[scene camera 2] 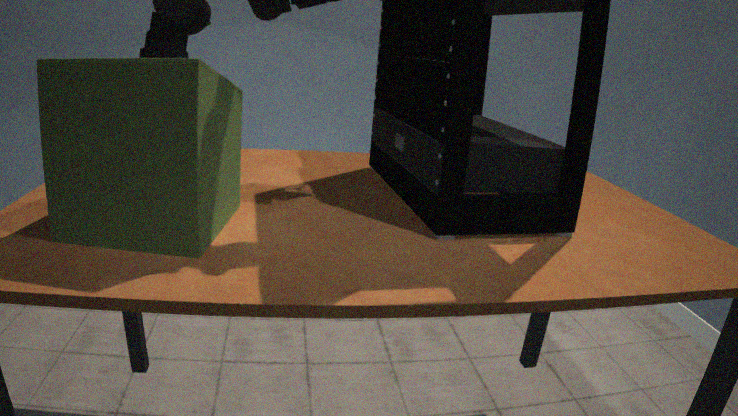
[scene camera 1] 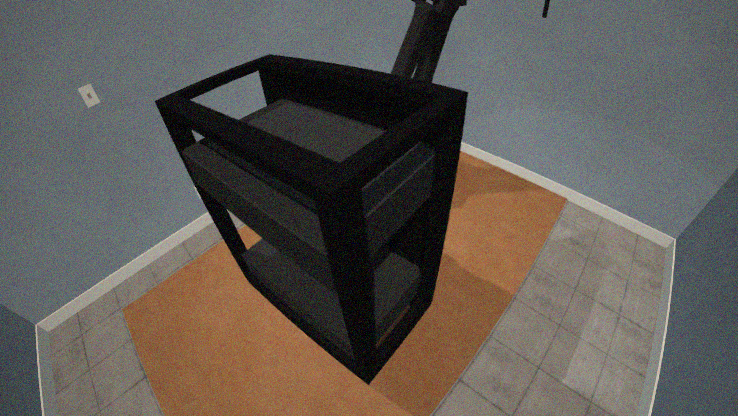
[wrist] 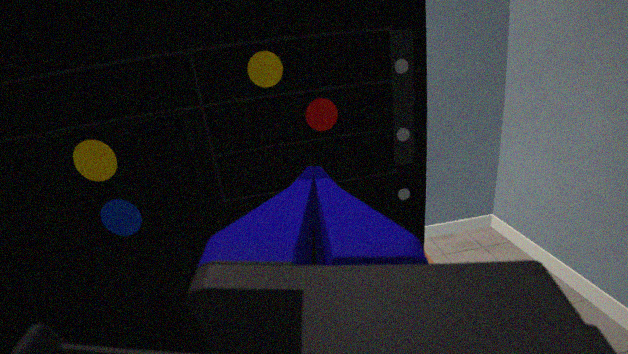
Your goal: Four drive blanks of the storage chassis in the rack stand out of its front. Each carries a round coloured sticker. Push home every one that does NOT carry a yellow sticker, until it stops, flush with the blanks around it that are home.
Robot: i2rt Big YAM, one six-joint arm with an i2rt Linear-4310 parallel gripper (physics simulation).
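Places are measured from the arm's base along level axes (x right, y ahead, z up), in metres.
Pixels of known places: gripper, between the fingertips: (wrist: 313, 177); arm's base, origin of its link: (scene camera 2: 161, 79).
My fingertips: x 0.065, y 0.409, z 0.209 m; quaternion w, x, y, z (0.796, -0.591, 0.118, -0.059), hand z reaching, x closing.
Note:
Ahead of a thing's pixels: the offset from my fingertips to its top centre. "pt": to the spot under its first point. Level surfaces: height alone.
In the wrist view the dark chassis front carries four round stickers: a yellow sticker {dx -0.012, dy +0.038, dz +0.062 m} (wrist: 265, 69) at the upper middle, a red sticker {dx +0.016, dy +0.036, dz +0.033 m} (wrist: 321, 114) below and right of it, a yellow sticker {dx -0.094, dy +0.009, dz +0.033 m} (wrist: 95, 160) at the left and a blue sticker {dx -0.093, dy +0.009, dz +0.005 m} (wrist: 121, 217) below that one. The blanks under them are nearly black, so how far each stands out is hard to tell. My gripper (wrist: 313, 177) is shut and empty, its blue fingertips together, showing just below the red sticker. Whether the tips touch the front cannot be told. The rack (scene camera 1: 351, 289) (scene camera 2: 516, 214) hides the chassis front in scene camera 1.
A green block (scene camera 2: 121, 155) stands on the wooden table {dz -0.450 m} (scene camera 2: 646, 232) at the left, with the arm's base (scene camera 2: 164, 43) on top. Round light dots {pt dx +0.073, dy +0.045, dz +0.002 m} (wrist: 402, 134) run down the rack's right post. Blue-grey walls (wrist: 565, 110) stand beyond the rack.

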